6 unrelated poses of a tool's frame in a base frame.
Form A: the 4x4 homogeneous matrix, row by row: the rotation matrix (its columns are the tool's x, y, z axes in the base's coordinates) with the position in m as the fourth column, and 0 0 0 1 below. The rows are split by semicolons.
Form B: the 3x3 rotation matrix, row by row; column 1 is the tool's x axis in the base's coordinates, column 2 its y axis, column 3 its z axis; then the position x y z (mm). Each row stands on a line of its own. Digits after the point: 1 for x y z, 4 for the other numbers.
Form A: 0.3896 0.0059 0.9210 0.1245; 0.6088 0.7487 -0.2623 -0.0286; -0.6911 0.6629 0.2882 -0.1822; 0 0 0 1
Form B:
0.3896 0.0059 0.9210
0.6088 0.7487 -0.2623
-0.6911 0.6629 0.2882
124.5 -28.6 -182.2

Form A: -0.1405 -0.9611 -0.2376 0.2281; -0.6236 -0.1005 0.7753 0.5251; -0.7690 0.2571 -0.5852 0.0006; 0 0 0 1
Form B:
-0.1405 -0.9611 -0.2376
-0.6236 -0.1005 0.7753
-0.7690 0.2571 -0.5852
228.1 525.1 0.6

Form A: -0.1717 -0.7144 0.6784 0.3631; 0.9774 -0.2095 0.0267 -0.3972; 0.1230 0.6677 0.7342 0.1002; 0 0 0 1
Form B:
-0.1717 -0.7144 0.6784
0.9774 -0.2095 0.0267
0.1230 0.6677 0.7342
363.1 -397.2 100.2

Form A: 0.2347 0.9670 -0.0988 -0.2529; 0.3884 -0.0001 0.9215 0.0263; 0.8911 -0.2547 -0.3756 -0.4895; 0 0 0 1
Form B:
0.2347 0.9670 -0.0988
0.3884 -0.0001 0.9215
0.8911 -0.2547 -0.3756
-252.9 26.3 -489.5

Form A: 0.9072 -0.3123 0.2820 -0.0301; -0.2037 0.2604 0.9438 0.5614; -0.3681 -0.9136 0.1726 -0.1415; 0 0 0 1
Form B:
0.9072 -0.3123 0.2820
-0.2037 0.2604 0.9438
-0.3681 -0.9136 0.1726
-30.1 561.4 -141.5

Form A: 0.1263 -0.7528 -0.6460 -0.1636; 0.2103 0.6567 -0.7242 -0.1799; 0.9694 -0.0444 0.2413 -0.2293; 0 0 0 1
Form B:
0.1263 -0.7528 -0.6460
0.2103 0.6567 -0.7242
0.9694 -0.0444 0.2413
-163.6 -179.9 -229.3

